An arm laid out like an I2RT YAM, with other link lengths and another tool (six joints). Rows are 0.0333 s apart.
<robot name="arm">
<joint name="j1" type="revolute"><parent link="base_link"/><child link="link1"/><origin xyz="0 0 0.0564" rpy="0 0 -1.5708"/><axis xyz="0 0 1"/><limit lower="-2.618" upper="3.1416"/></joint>
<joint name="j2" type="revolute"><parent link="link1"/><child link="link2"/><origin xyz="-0.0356 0.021 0.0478" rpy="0 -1.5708 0"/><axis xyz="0 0 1"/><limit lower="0" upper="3.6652"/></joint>
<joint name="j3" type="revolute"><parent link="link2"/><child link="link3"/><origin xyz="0 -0.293 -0.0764" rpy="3.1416 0 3.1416"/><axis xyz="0 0 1"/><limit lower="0" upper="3.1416"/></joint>
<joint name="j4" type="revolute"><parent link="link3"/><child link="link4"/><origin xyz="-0.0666 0.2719 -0.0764" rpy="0 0 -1.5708"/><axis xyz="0 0 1"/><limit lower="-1.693" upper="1.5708"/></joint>
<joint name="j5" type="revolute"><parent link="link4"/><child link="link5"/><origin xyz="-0.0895 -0.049 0.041" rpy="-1.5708 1.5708 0"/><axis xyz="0 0 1"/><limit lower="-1.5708" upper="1.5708"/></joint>
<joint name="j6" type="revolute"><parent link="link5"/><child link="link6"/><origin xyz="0 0.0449 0.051" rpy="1.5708 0 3.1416"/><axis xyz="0 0 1"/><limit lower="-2.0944" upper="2.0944"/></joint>
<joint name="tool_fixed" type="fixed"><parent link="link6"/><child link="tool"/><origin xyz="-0.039 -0.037 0.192" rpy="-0.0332 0 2.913"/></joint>
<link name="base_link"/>
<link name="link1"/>
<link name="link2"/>
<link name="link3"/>
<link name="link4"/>
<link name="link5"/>
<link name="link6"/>
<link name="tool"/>
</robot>
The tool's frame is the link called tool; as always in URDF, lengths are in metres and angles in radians.
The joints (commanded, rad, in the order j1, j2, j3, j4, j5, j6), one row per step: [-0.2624, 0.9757, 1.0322, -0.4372, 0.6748, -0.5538]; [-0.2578, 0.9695, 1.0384, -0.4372, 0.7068, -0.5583]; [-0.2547, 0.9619, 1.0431, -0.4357, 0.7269, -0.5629]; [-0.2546, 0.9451, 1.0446, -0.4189, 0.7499, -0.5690]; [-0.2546, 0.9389, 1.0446, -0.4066, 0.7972, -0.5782]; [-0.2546, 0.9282, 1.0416, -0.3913, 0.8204, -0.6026]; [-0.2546, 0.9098, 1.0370, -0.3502, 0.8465, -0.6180]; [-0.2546, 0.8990, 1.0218, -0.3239, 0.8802, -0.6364]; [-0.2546, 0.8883, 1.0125, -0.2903, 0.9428, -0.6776]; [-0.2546, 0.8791, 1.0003, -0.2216, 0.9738, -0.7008]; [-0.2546, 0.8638, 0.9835, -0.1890, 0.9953, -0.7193]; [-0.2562, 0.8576, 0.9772, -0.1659, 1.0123, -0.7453]
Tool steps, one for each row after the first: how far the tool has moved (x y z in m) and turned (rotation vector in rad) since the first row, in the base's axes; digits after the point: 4 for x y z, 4 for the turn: [-0.0052, -0.0038, 0.0069, -0.0169, -0.0054, -0.0239]; [-0.0092, -0.0058, 0.0135, -0.0296, -0.0132, -0.0384]; [-0.0154, -0.0091, 0.0261, -0.0485, -0.0403, -0.0588]; [-0.0240, -0.0169, 0.0333, -0.0722, -0.0464, -0.1015]; [-0.0297, -0.0201, 0.0395, -0.0960, -0.0464, -0.1184]; [-0.0365, -0.0236, 0.0553, -0.1212, -0.0848, -0.1423]; [-0.0437, -0.0284, 0.0584, -0.1425, -0.0873, -0.1720]; [-0.0569, -0.0369, 0.0659, -0.1812, -0.0797, -0.2269]; [-0.0628, -0.0411, 0.0804, -0.2063, -0.1209, -0.2584]; [-0.0698, -0.0432, 0.0847, -0.2215, -0.1330, -0.2793]; [-0.0748, -0.0455, 0.0882, -0.2378, -0.1304, -0.2957]
